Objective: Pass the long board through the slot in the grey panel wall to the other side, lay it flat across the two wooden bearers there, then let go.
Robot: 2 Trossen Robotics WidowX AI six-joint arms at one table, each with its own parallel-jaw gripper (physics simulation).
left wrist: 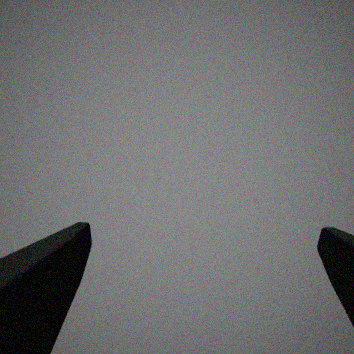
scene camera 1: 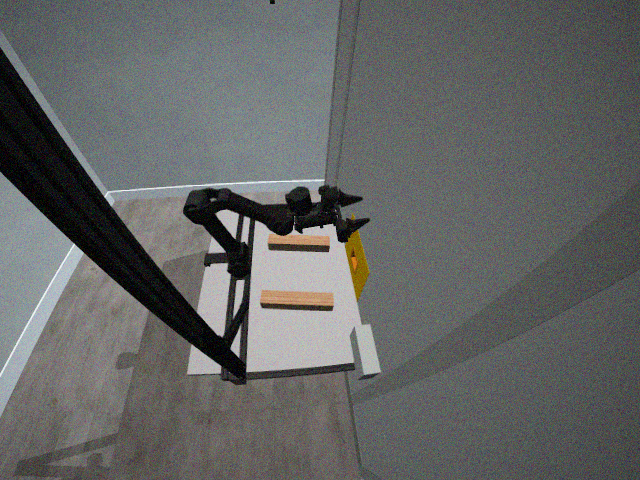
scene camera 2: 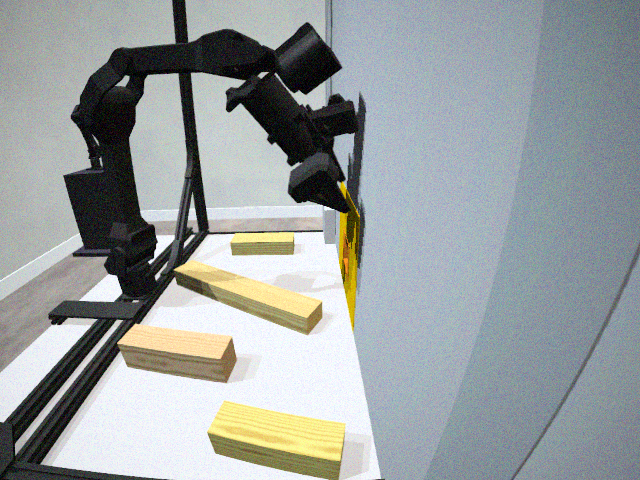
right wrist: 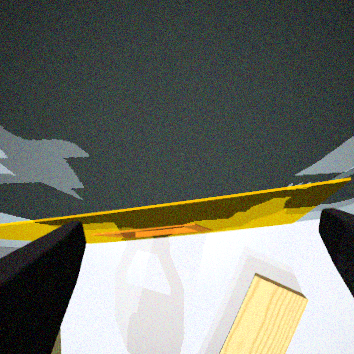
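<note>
The long board lies flat and slanted on the table in scene camera 2, one end toward the wall. An orange-edged slot sits in a yellow patch on the grey panel wall. Two wooden bearers lie apart, roughly parallel, in scene camera 1. My right gripper is open and empty, tilted down by the wall above the slot, higher than the board. My left gripper is open and empty, raised near the wall.
In scene camera 2, a yellowish block lies behind the board, a pinkish block in front of it, and another yellowish block nearest the camera. A white box stands at the wall. Black frame rails run along the tables.
</note>
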